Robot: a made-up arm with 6 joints. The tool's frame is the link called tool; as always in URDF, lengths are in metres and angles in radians. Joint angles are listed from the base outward. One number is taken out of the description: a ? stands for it. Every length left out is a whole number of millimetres.
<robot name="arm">
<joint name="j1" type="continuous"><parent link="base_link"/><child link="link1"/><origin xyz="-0.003 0.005 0.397" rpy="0 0 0"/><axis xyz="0 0 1"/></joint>
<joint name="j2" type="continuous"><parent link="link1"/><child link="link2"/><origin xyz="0.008 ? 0" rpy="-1.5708 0 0"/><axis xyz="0 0 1"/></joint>
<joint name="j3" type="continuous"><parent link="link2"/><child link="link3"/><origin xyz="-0.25 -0.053 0" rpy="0 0 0"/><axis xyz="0 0 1"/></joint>
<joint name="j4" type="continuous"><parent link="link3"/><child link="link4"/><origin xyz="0.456 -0.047 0" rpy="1.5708 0 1.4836"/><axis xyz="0 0 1"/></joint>
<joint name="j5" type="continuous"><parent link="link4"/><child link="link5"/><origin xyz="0.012 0.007 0" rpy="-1.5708 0 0"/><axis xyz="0 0 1"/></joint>
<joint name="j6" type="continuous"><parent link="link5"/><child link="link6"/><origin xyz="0.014 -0.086 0" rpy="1.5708 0 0"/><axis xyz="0 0 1"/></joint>
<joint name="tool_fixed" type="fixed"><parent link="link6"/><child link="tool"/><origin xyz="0.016 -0.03 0" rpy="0.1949 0.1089 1.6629"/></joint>
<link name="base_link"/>
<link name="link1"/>
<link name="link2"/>
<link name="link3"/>
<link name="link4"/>
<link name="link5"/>
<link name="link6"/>
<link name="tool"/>
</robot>
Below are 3 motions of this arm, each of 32 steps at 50 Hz.
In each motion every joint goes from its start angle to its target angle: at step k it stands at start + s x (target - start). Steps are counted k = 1, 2, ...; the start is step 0. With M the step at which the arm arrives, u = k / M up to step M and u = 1 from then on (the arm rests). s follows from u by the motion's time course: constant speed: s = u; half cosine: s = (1 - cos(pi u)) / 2; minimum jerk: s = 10 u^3 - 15 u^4 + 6 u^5.
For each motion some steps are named. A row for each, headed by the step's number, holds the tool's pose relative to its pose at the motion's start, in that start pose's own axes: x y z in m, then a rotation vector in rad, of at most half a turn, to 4 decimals.
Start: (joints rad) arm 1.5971 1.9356 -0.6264 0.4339 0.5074 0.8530
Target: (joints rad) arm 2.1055 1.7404 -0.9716 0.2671 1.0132 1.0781
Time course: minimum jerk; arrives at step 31
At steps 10, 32:
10: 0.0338 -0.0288 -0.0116 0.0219 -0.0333 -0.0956
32: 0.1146 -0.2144 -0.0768 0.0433 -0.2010 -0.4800

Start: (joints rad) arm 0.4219 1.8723 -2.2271 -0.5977 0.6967 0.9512
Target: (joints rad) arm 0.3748 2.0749 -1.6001 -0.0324 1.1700 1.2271
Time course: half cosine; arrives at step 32
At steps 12, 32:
12: -0.0612 -0.1261 0.0592 0.3363 -0.2035 0.2075
32: -0.1978 -0.3888 0.0500 0.9770 -0.8519 0.6662

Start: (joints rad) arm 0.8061 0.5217 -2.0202 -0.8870 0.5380 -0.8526
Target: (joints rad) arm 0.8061 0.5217 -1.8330 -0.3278 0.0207 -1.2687
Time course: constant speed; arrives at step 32
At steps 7, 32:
7: 0.0180 0.0166 0.0059 -0.1188 -0.0055 -0.0085
32: 0.0731 0.0564 0.0117 -0.4142 -0.1253 0.0796

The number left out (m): 0.03
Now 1 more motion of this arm.
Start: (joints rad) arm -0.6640 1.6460 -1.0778 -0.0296 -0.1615 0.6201
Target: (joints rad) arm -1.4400 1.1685 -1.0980 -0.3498 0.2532 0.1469
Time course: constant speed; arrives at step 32
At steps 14, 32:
14: -0.0832 0.1746 -0.1189 -0.1666 -0.3188 -0.2053
32: -0.1487 0.3052 -0.3623 -0.2665 -0.8796 -0.3933

